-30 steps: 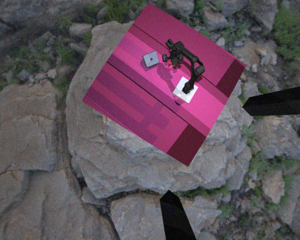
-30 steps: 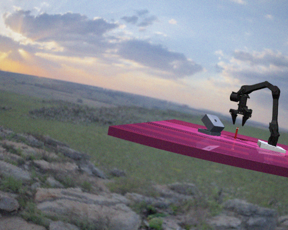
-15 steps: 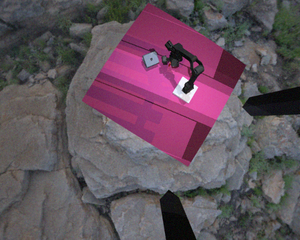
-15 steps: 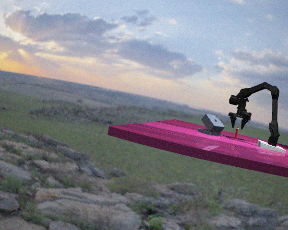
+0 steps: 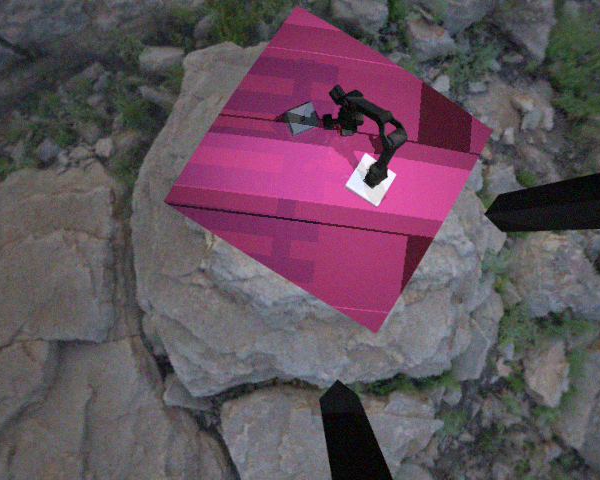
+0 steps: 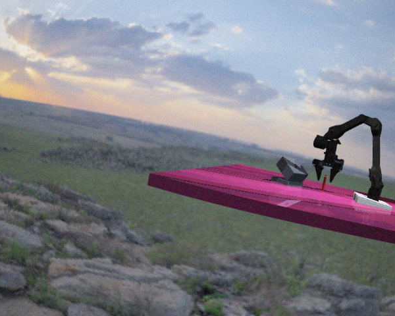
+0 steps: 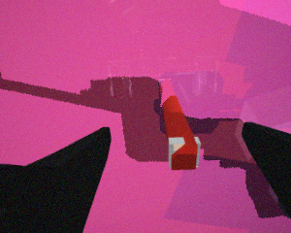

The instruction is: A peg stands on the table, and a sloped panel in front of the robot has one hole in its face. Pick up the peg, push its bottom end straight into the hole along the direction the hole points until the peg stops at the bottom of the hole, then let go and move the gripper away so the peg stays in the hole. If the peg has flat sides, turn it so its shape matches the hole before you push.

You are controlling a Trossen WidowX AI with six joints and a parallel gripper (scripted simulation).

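Now: gripper tip 17 cm short of the grey sloped panel, 10 cm to the right of it and 2 cm below it. The rest, counted from my gripper tip: red peg: 1 cm above.
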